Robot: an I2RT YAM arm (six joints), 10 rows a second.
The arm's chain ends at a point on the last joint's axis. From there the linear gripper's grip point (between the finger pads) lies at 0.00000 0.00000 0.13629 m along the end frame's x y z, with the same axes.
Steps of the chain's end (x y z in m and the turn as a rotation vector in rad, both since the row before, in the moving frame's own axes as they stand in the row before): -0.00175, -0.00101, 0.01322, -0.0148, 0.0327, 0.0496; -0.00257, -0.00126, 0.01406, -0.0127, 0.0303, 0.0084; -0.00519, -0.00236, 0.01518, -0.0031, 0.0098, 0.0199; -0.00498, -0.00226, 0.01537, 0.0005, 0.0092, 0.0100; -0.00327, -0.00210, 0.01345, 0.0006, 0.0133, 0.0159; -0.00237, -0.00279, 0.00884, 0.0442, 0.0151, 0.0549; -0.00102, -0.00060, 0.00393, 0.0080, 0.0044, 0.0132
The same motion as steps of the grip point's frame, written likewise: 0.00265, 0.00112, 0.01313, -0.0148, 0.0327, 0.0496; 0.00155, 0.00049, 0.01399, -0.0127, 0.0303, 0.0084; -0.00386, -0.00192, 0.01517, -0.0031, 0.0098, 0.0199; -0.00373, -0.00232, 0.01536, 0.0005, 0.0092, 0.0100; -0.00146, -0.00217, 0.01344, 0.0006, 0.0133, 0.0159; -0.00015, -0.00875, 0.00869, 0.0442, 0.0151, 0.0549; -0.00041, -0.00169, 0.00392, 0.0080, 0.0044, 0.0132
